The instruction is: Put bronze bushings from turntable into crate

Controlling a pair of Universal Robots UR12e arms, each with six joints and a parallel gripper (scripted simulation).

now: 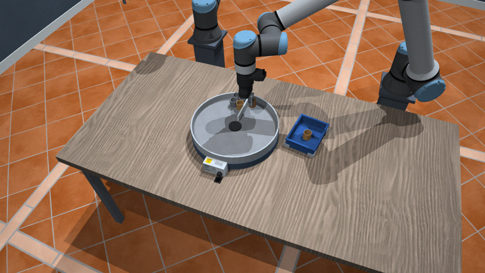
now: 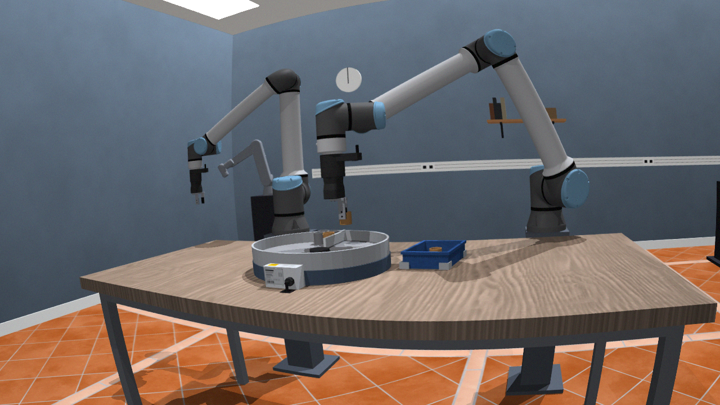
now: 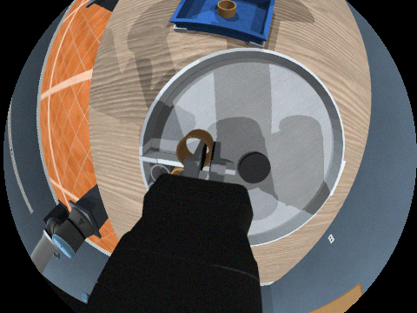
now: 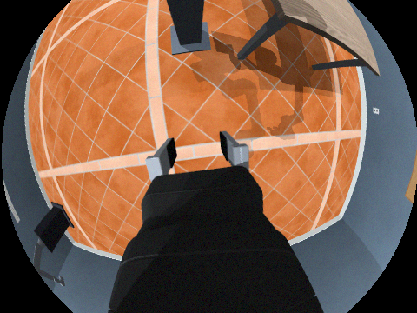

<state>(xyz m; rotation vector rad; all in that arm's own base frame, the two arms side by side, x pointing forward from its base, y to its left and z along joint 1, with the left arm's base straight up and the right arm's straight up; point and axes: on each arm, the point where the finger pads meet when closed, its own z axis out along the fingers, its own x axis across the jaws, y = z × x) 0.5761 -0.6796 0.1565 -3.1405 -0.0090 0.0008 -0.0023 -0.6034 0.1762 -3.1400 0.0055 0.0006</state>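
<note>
The blue crate is 30 mm behind my left hand, 280 mm to the left of it and 130 mm below it.
</note>
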